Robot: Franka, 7 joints.
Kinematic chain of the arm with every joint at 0, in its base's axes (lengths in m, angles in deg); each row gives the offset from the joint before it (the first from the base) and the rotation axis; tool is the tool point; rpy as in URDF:
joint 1: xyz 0 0 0.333 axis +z
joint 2: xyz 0 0 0 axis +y
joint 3: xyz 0 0 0.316 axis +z
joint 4: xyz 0.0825 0 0 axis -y
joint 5: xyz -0.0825 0 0.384 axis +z
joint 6: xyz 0 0 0 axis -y
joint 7: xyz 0.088 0 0 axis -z
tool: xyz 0 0 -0.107 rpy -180 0 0
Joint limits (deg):
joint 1: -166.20..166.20
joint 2: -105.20..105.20
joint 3: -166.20..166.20
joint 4: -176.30..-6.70
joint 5: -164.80..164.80
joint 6: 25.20..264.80
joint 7: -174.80..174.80
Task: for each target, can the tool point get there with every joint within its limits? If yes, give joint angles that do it. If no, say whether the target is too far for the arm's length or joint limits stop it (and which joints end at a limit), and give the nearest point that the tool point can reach.
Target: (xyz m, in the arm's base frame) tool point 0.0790 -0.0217 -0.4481
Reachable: no: joint limits stop it (at a limit: joint 2) | nearest point 0.1146 -0.0315 -0.3347 | short by 0.119 m
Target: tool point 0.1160 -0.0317 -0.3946
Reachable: no: joint limits stop it (at a limit: joint 2) | nearest point 0.1312 -0.0359 -0.3399 | short by 0.057 m
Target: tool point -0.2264 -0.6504 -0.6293
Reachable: no: too far | nearest point -0.1721 -0.4944 -0.3034 | short by 0.365 m
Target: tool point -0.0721 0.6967 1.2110
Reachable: no: too far | nearest point -0.0551 0.5322 1.0036 | short by 0.265 m
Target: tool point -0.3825 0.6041 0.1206
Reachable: yes | joints 127.64 78.99 -7.67 -31.96 -8.62 70.86 28.23
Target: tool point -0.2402 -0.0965 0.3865
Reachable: yes | joints -123.63 -55.21 -39.38 -161.32 -4.71 94.89 -44.03
